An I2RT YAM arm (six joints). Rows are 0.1 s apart.
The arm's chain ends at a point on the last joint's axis. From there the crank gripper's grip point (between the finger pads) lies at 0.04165 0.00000 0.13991 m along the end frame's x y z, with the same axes.
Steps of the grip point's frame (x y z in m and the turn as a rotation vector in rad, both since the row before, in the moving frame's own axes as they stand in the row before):
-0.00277 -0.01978 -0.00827 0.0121 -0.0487 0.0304
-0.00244 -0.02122 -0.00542 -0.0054 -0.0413 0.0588
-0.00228 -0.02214 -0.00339 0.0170 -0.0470 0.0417
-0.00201 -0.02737 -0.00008 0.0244 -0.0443 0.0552
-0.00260 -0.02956 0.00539 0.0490 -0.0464 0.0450
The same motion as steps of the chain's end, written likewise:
0.00408 -0.01924 -0.01013 0.0121 -0.0487 0.0304
0.00346 -0.02426 -0.00701 -0.0054 -0.0413 0.0588
0.00432 -0.02135 -0.00519 0.0170 -0.0470 0.0417
0.00419 -0.02606 -0.00177 0.0244 -0.0443 0.0552
0.00382 -0.02439 0.00373 0.0490 -0.0464 0.0450

